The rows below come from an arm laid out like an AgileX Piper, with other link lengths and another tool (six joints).
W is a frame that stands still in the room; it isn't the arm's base.
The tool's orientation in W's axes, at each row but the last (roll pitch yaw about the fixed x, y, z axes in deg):
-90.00, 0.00, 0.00
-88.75, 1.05, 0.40
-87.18, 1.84, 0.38
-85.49, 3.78, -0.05
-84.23, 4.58, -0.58
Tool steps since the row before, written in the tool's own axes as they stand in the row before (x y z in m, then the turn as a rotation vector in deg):
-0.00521, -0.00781, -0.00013, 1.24, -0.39, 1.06
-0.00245, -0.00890, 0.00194, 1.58, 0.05, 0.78
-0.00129, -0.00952, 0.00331, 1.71, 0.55, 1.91
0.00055, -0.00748, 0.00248, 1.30, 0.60, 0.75
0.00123, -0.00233, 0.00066, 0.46, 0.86, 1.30
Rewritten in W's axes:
-0.00521, -0.00013, 0.00781, 1.24, 1.06, 0.39
-0.00230, 0.00173, 0.00898, 1.57, 0.79, -0.06
-0.00100, 0.00283, 0.00971, 1.68, 1.95, -0.51
0.00105, 0.00188, 0.00760, 1.26, 0.79, -0.62
0.00142, 0.00041, 0.00228, 0.41, 1.38, -0.76

